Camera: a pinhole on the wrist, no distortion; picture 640 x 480 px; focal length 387.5 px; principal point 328.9 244.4 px. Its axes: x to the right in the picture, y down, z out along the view. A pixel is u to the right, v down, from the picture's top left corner.
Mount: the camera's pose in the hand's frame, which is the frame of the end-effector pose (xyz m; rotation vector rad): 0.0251 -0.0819 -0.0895 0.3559 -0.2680 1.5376
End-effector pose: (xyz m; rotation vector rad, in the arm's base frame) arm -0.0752 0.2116 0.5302 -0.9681 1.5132 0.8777
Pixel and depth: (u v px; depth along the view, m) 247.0 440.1 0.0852
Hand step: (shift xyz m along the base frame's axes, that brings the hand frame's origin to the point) 0.1159 -0.0646 0.0119
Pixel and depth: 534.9 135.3 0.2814
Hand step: 0.1249 0.1674 -0.1542
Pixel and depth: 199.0 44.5 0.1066
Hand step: 0.1330 -0.0795 -0.0874
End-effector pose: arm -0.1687 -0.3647 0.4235 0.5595 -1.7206 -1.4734
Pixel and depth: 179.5 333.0 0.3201
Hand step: -0.1578 0.0514 -0.3193
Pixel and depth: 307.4 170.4 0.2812
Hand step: -0.2141 -0.0190 -0.1740
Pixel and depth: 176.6 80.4 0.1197
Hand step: -0.0748 -0.1007 -0.1424
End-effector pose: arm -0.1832 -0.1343 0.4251 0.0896 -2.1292 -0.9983
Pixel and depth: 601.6 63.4 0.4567
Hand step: -0.4763 0.2073 0.0141
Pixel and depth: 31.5 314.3 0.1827
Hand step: -0.0850 -0.1780 -0.2033
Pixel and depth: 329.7 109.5 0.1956
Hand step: -0.1688 -0.0914 -0.0783
